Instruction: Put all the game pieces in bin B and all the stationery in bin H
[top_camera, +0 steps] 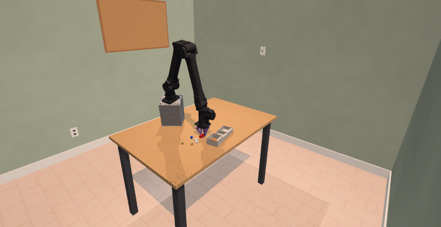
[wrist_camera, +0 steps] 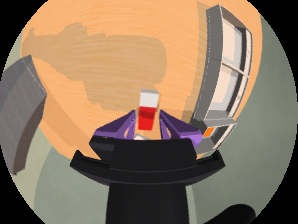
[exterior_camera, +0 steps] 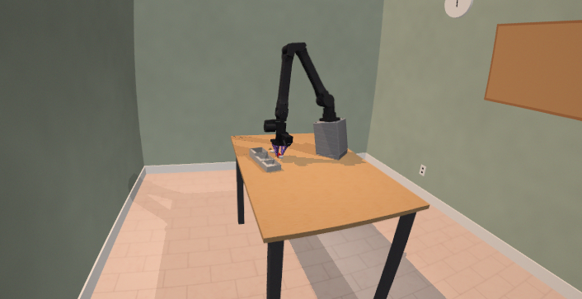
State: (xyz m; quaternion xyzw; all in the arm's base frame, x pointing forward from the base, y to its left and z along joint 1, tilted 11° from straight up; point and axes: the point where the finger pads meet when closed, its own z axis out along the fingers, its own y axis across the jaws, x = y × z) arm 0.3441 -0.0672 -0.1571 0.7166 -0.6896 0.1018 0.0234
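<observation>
My hand is 1 cm to the right of the red piece and 1 cm above it. From my hand the other things lie so: white domino: 8 cm to the right, 1 cm below, 1 cm behind; blue piece: 7 cm to the right, 6 cm behind, 1 cm below; orange block: 11 cm ahead, 3 cm to the right.
</observation>
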